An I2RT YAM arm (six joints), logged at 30 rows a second.
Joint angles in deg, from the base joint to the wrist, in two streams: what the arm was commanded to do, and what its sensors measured. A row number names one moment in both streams.
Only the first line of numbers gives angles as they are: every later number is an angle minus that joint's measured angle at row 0.
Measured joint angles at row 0:
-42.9 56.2 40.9 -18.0 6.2 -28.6
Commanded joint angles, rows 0 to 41:
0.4 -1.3 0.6 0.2 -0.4 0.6
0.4 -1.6 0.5 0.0 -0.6 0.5
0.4 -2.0 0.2 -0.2 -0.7 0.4
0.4 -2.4 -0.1 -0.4 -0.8 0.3
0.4 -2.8 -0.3 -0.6 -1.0 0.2
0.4 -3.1 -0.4 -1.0 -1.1 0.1
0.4 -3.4 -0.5 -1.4 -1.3 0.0
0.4 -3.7 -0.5 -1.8 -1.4 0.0
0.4 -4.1 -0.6 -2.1 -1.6 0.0
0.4 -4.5 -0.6 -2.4 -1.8 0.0
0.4 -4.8 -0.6 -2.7 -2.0 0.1
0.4 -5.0 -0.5 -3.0 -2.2 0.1
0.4 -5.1 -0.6 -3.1 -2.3 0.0
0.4 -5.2 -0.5 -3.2 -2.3 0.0
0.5 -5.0 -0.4 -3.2 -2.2 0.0
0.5 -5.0 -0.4 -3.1 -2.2 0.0
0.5 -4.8 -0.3 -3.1 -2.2 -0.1
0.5 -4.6 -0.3 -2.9 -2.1 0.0
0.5 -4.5 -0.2 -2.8 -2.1 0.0
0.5 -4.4 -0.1 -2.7 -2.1 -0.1
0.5 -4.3 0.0 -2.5 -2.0 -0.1
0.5 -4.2 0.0 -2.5 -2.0 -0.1
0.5 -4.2 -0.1 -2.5 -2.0 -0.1
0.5 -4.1 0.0 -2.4 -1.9 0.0
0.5 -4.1 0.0 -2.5 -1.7 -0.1
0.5 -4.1 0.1 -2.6 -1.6 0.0
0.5 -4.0 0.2 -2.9 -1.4 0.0
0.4 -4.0 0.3 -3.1 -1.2 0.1
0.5 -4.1 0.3 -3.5 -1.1 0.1
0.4 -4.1 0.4 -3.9 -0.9 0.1
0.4 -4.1 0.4 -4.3 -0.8 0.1
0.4 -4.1 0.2 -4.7 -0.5 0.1
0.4 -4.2 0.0 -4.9 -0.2 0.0
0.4 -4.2 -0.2 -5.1 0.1 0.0
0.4 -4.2 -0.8 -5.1 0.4 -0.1
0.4 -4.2 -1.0 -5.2 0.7 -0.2
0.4 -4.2 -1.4 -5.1 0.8 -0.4
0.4 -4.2 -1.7 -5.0 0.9 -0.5
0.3 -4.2 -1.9 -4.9 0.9 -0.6
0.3 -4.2 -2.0 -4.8 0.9 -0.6
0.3 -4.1 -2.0 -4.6 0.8 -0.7
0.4 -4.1 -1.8 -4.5 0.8 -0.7
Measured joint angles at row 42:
0.1 -4.0 -1.3 -4.5 0.2 -0.3
